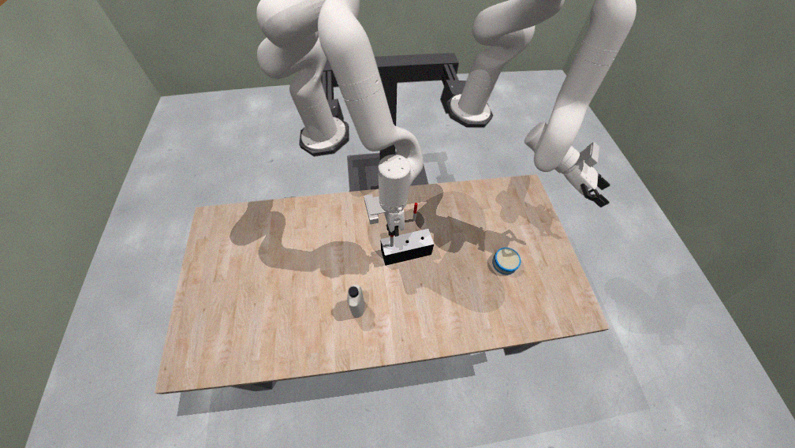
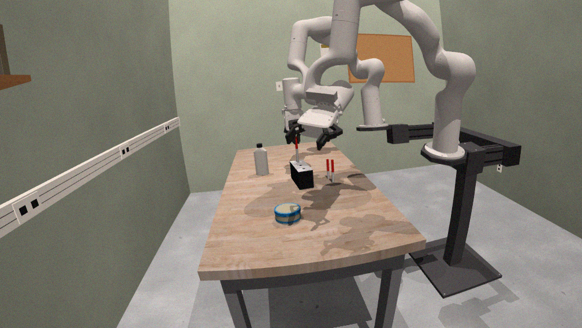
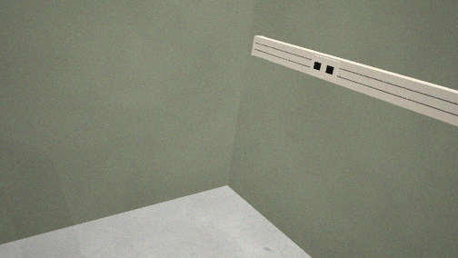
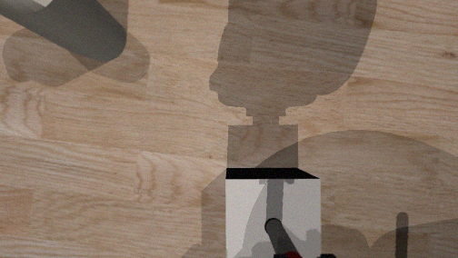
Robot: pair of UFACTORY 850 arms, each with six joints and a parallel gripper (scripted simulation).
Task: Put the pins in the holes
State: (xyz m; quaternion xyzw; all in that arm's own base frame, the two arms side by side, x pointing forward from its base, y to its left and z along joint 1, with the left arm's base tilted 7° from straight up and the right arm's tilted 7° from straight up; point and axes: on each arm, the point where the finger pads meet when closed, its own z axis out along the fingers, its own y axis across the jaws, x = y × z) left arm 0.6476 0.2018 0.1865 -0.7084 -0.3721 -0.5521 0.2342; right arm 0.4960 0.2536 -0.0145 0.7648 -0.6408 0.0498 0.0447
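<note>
The black block is 160 mm below my right hand and 60 mm to the left of it. Also, from my right hand: round blue-rimmed tin (420 mm to the left, 190 mm below, 150 mm ahead); then grey bottle (170 mm to the right, 170 mm ahead, 90 mm below).
</note>
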